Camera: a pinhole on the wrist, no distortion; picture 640 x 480 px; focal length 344.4 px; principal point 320.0 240.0 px. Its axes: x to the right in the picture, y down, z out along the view. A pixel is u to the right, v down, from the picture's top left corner.
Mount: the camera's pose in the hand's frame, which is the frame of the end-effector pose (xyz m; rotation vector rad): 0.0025 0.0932 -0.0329 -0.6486 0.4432 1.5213
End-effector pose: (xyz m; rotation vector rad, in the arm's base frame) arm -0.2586 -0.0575 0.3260 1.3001 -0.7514 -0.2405
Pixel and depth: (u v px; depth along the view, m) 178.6 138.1 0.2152
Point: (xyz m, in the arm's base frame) -0.3931 -0.1822 0.5082
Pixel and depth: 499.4 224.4 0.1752
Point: -0.3596 -0.0076 0.5812
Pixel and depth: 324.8 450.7 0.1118
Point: -0.3840 -0.0013 0.4498
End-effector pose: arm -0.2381 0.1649 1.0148 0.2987 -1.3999 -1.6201
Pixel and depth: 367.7 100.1 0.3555
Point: -0.2695 0.2651 1.4428
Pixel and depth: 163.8 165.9 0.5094
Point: -0.4996 0.4872 1.4089
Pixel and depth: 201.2 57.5 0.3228
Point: -0.4091 0.2828 1.3546
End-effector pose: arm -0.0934 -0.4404 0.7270 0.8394 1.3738 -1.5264
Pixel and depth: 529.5 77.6 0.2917
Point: 0.2662 -0.5431 0.4830
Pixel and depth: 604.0 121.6 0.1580
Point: 0.1677 -0.4535 0.5794
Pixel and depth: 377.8 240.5 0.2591
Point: 0.1979 -0.5659 0.6642
